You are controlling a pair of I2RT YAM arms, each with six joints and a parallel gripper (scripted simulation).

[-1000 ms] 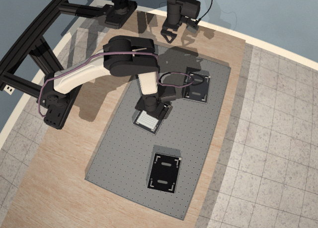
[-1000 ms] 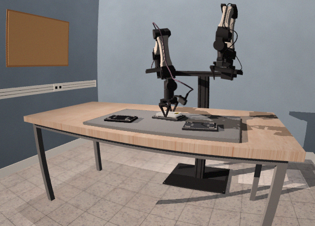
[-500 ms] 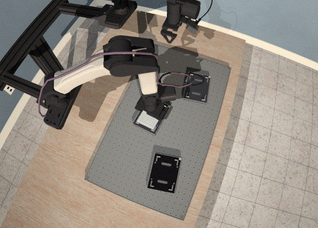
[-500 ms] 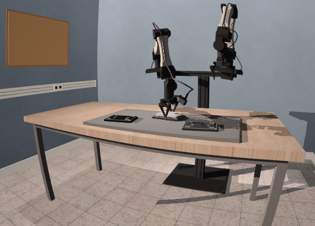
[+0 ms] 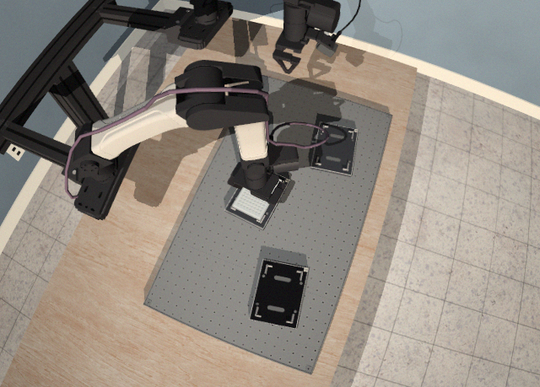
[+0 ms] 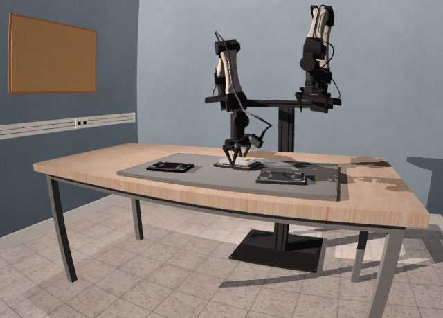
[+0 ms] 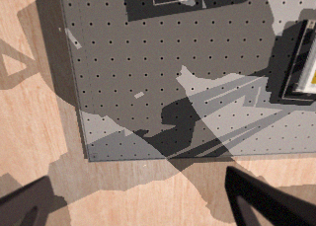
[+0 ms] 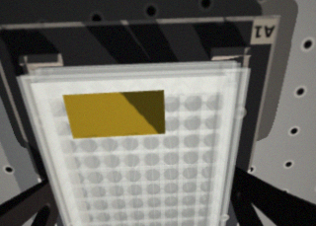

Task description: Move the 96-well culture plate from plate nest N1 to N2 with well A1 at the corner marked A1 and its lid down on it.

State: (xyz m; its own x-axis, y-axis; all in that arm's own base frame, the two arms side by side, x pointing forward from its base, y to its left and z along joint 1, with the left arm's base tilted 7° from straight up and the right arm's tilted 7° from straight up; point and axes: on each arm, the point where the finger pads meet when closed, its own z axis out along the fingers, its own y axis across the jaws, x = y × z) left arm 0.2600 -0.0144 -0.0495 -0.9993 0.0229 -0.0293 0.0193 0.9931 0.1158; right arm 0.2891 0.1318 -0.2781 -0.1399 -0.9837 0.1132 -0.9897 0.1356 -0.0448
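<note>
My right gripper is now right at the 96-well plate. Also, from my right hand: perforated board 7 cm ahead, 3 cm below, 1 cm to the left; then A1 mark 7 cm to the left, 6 cm ahead, 1 cm below.
</note>
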